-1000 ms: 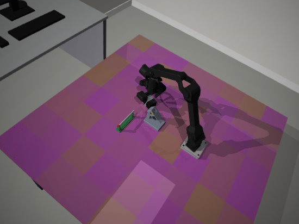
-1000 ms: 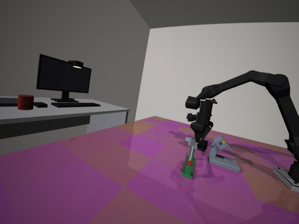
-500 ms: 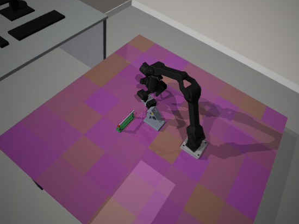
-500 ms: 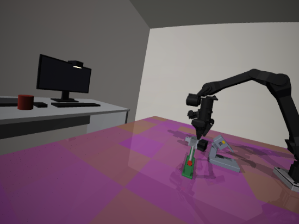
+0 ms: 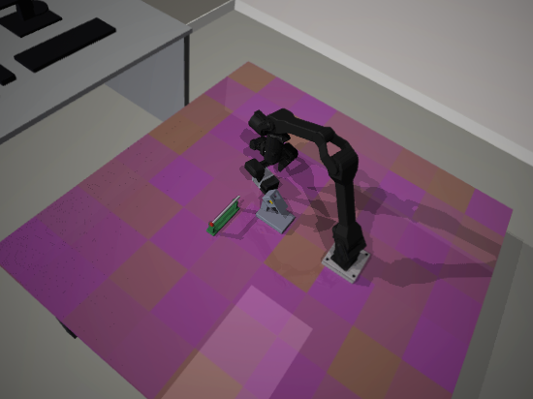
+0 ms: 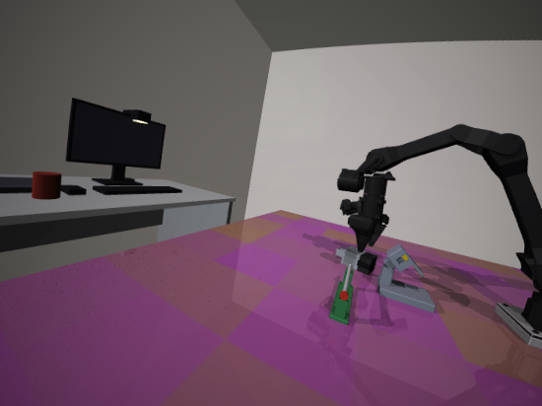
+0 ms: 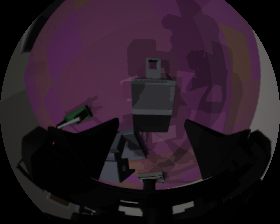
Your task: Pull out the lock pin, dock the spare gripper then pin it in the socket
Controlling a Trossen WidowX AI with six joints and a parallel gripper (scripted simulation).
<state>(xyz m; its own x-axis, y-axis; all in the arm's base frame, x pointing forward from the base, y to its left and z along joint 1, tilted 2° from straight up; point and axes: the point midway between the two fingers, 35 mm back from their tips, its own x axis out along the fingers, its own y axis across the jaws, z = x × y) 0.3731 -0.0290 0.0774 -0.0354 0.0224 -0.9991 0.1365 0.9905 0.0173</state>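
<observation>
Now: gripper tip 40 mm above the spare gripper and 20 mm short of it. Round my gripper tip: grey mount 100 mm behind, 80 mm to the left; green cradle 210 mm to the left, 40 mm below, 10 mm behind.
</observation>
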